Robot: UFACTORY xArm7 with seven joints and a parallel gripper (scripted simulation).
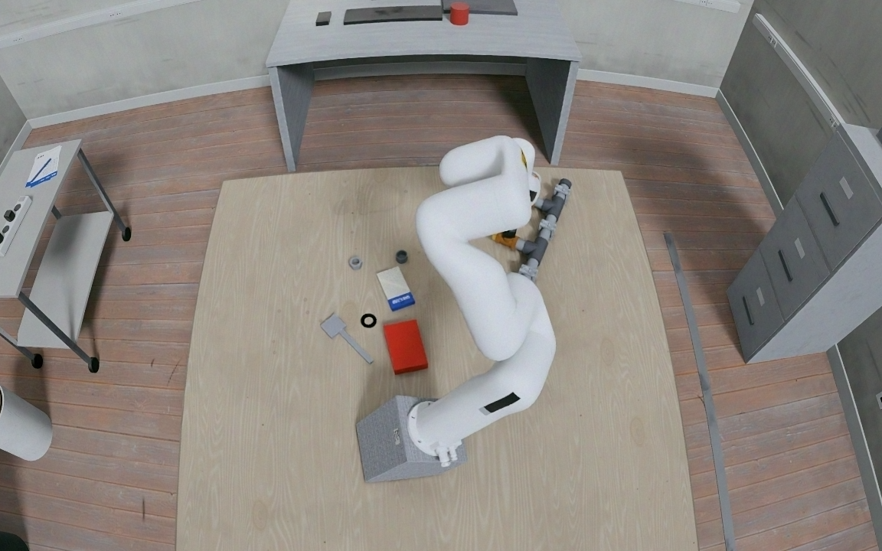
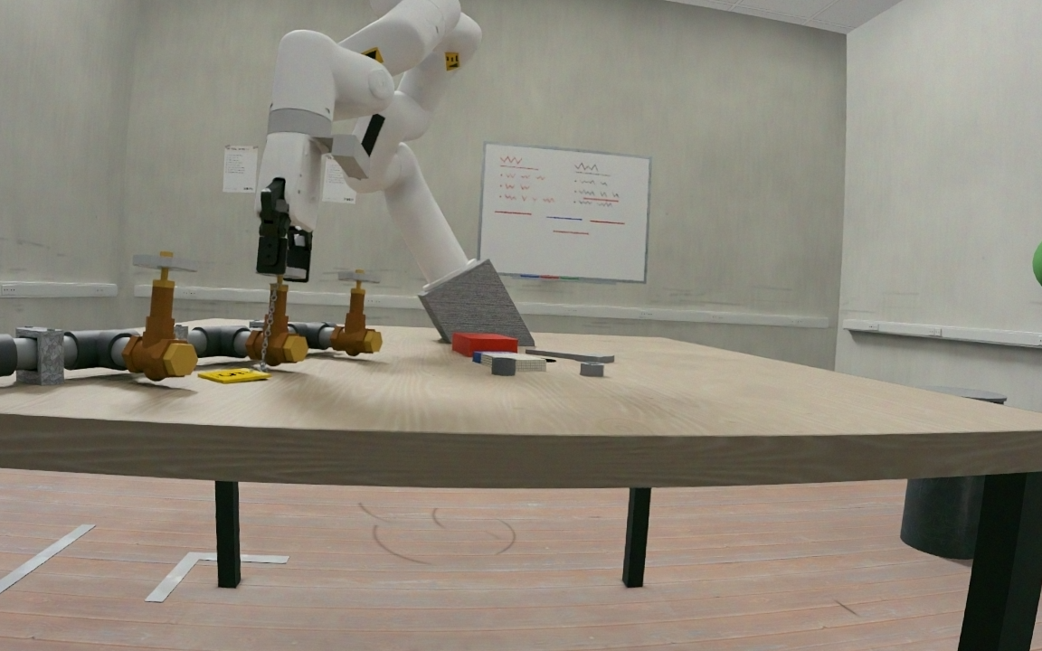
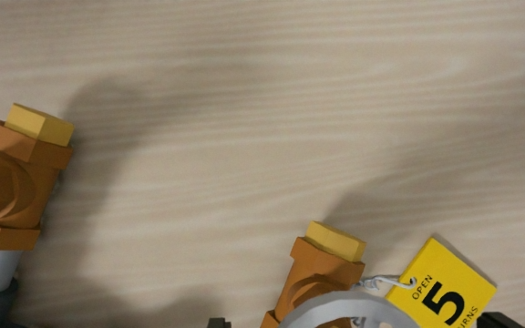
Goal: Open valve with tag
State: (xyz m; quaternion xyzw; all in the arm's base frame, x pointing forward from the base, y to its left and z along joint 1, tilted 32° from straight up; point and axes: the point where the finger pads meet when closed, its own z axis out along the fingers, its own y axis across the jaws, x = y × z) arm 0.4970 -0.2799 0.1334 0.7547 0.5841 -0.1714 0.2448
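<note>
My hand is 110 mm above the yellow tag, 70 mm short of it and 40 mm to the left of it. The rest, counted from my hand: blue-and-white box: 300 mm to the left, 110 mm below, 70 mm behind; then red block: 310 mm to the left, 240 mm behind, 100 mm below; then grey nut: 390 mm to the left, 110 mm below, 20 mm ahead.
</note>
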